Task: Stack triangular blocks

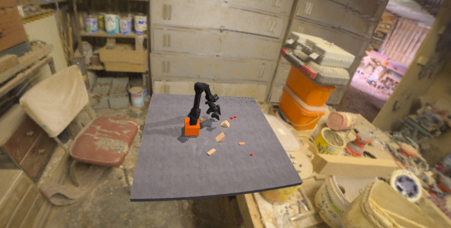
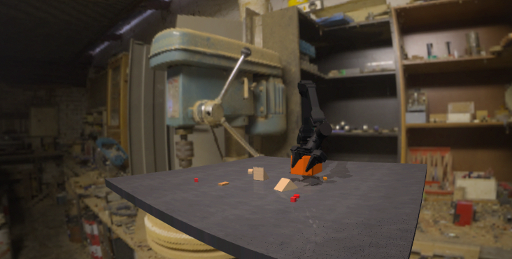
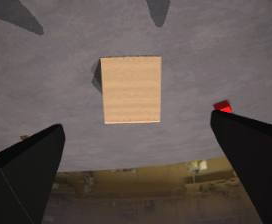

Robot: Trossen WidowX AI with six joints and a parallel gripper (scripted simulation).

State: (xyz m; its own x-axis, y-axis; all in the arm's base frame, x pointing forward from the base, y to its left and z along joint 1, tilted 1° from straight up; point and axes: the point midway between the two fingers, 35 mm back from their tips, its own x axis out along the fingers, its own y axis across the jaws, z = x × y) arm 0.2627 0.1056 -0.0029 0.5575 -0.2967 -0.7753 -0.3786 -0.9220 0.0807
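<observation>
The tan triangular block is 60 mm ahead of my gripper tip, 30 mm to the right of it and 50 mm below it. Also, from my gripper tip: small tan block 160 mm behind, 370 mm to the right, 70 mm below.
</observation>
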